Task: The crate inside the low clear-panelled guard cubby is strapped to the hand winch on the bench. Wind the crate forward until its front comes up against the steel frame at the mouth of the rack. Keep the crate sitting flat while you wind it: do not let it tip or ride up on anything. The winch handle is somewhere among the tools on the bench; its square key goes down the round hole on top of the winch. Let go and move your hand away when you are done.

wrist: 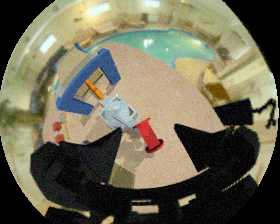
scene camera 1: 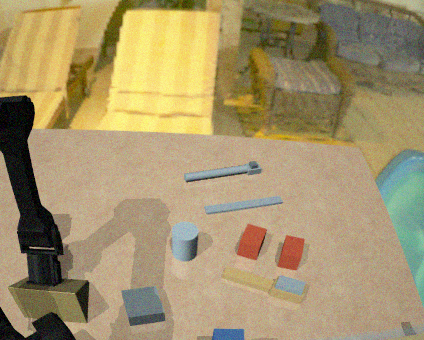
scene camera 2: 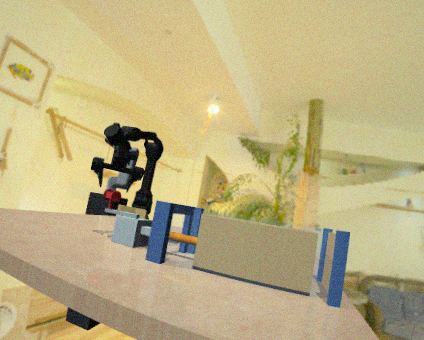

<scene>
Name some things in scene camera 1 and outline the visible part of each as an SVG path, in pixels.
A grey-blue block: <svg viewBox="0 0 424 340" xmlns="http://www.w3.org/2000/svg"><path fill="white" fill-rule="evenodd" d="M156 286L121 291L130 326L165 321L165 312Z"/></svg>
</scene>
